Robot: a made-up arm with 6 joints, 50 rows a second.
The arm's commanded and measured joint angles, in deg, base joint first. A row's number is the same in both.
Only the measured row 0 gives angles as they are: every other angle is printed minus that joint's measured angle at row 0.
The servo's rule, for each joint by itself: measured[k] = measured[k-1] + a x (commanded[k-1-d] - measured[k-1]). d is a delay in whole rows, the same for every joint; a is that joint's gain. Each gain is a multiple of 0.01, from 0.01 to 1. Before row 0 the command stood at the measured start. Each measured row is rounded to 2 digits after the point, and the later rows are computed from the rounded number. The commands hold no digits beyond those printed.
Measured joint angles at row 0: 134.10 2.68 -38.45 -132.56 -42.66 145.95
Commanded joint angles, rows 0 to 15: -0.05 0.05 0.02 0.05 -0.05 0.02; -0.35 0.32 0.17 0.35 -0.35 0.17; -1.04 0.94 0.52 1.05 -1.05 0.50; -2.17 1.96 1.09 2.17 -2.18 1.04; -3.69 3.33 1.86 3.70 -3.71 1.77; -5.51 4.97 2.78 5.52 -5.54 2.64; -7.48 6.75 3.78 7.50 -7.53 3.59; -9.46 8.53 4.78 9.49 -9.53 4.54; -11.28 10.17 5.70 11.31 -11.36 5.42; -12.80 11.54 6.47 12.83 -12.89 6.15; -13.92 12.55 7.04 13.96 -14.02 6.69; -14.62 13.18 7.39 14.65 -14.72 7.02; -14.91 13.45 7.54 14.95 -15.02 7.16; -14.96 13.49 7.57 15.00 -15.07 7.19; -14.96 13.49 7.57 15.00 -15.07 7.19; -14.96 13.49 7.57 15.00 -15.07 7.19
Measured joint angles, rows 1 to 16: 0.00 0.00 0.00 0.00 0.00 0.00; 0.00 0.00 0.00 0.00 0.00 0.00; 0.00 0.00 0.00 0.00 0.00 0.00; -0.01 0.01 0.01 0.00 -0.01 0.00; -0.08 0.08 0.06 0.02 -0.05 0.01; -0.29 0.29 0.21 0.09 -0.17 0.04; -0.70 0.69 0.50 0.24 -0.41 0.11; -1.36 1.32 0.95 0.48 -0.81 0.23; -2.27 2.20 1.55 0.83 -1.38 0.40; -3.42 3.29 2.29 1.30 -2.12 0.62; -4.75 4.55 3.11 1.87 -3.01 0.89; -6.19 5.90 3.96 2.53 -4.01 1.21; -7.64 7.25 4.79 3.25 -5.08 1.56; -9.02 8.52 5.53 4.00 -6.15 1.92; -10.25 9.64 6.14 4.75 -7.18 2.28; -11.28 10.55 6.60 5.46 -8.12 2.62
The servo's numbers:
d 3
a 0.22 0.24 0.33 0.07 0.12 0.07

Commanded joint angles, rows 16 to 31: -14.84 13.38 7.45 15.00 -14.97 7.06; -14.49 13.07 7.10 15.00 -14.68 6.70; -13.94 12.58 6.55 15.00 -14.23 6.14; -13.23 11.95 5.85 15.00 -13.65 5.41; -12.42 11.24 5.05 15.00 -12.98 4.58; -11.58 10.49 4.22 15.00 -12.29 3.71; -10.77 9.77 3.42 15.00 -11.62 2.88; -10.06 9.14 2.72 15.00 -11.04 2.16; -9.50 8.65 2.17 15.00 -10.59 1.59; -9.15 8.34 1.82 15.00 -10.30 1.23; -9.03 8.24 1.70 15.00 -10.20 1.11; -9.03 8.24 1.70 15.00 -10.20 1.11; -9.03 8.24 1.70 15.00 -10.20 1.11; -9.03 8.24 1.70 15.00 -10.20 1.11; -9.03 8.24 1.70 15.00 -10.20 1.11; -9.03 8.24 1.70 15.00 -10.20 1.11
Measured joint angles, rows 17 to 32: -12.09 11.26 6.92 6.13 -8.95 2.94; -12.72 11.80 7.13 6.75 -9.68 3.24; -13.21 12.21 7.28 7.33 -10.33 3.52; -13.57 12.49 7.34 7.87 -10.89 3.77; -13.77 12.63 7.26 8.37 -11.34 3.98; -13.81 12.62 7.03 8.83 -11.69 4.13; -13.68 12.46 6.64 9.26 -11.93 4.22; -13.40 12.17 6.12 9.66 -12.06 4.25; -13.00 11.77 5.49 10.03 -12.09 4.21; -12.51 11.29 4.81 10.38 -12.03 4.12; -11.97 10.77 4.12 10.70 -11.91 3.98; -11.43 10.26 3.48 11.00 -11.75 3.81; -10.93 9.80 2.93 11.28 -11.58 3.63; -10.51 9.43 2.52 11.54 -11.41 3.45; -10.18 9.14 2.25 11.78 -11.26 3.29; -9.93 8.92 2.07 12.01 -11.13 3.14
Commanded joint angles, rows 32 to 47: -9.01 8.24 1.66 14.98 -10.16 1.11; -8.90 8.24 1.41 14.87 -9.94 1.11; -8.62 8.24 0.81 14.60 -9.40 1.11; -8.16 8.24 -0.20 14.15 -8.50 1.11; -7.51 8.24 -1.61 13.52 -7.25 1.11; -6.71 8.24 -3.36 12.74 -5.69 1.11; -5.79 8.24 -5.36 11.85 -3.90 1.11; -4.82 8.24 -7.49 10.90 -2.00 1.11; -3.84 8.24 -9.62 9.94 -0.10 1.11; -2.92 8.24 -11.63 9.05 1.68 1.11; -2.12 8.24 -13.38 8.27 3.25 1.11; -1.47 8.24 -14.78 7.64 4.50 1.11; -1.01 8.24 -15.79 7.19 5.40 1.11; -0.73 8.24 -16.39 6.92 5.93 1.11; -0.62 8.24 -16.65 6.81 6.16 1.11; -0.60 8.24 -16.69 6.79 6.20 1.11
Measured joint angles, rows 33 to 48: -9.73 8.76 1.95 12.22 -11.02 3.00; -9.58 8.64 1.87 12.41 -10.92 2.87; -9.46 8.54 1.81 12.59 -10.83 2.75; -9.36 8.47 1.76 12.76 -10.75 2.64; -9.26 8.41 1.64 12.91 -10.65 2.53; -9.12 8.37 1.37 13.03 -10.50 2.43; -8.91 8.34 0.85 13.11 -10.26 2.34; -8.60 8.32 0.04 13.14 -9.90 2.25; -8.18 8.30 -1.08 13.11 -9.39 2.17; -7.65 8.29 -2.49 13.02 -8.73 2.10; -7.03 8.28 -4.14 12.87 -7.92 2.03; -6.33 8.27 -5.95 12.66 -6.98 1.97; -5.58 8.26 -7.82 12.41 -5.94 1.91; -4.82 8.26 -9.65 12.12 -4.84 1.85; -4.08 8.26 -11.34 11.81 -3.72 1.80; -3.40 8.26 -12.81 11.49 -2.63 1.75
